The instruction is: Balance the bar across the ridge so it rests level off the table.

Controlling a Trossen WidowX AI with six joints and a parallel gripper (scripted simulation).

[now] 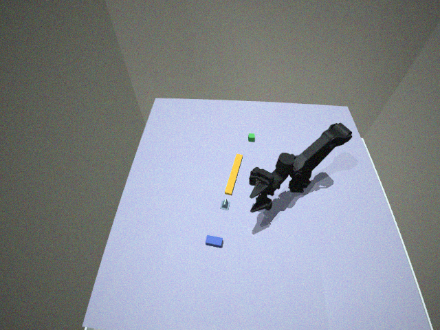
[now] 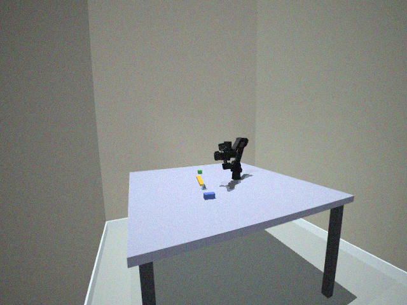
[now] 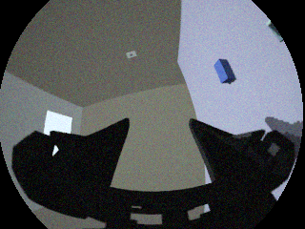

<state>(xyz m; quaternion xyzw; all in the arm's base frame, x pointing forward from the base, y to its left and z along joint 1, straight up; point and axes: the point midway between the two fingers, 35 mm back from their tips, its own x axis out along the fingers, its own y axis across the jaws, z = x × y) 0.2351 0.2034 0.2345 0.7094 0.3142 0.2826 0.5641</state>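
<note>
Now: gripper tip 5 cm short of the bar, 29 cm to the left of it and 23 cm above it. From my gripper tip the other things lie so: small green cube: 4 cm behind, 53 cm to the right, 22 cm below; then blue block: 13 cm ahead, 7 cm to the left, 22 cm below.
</note>
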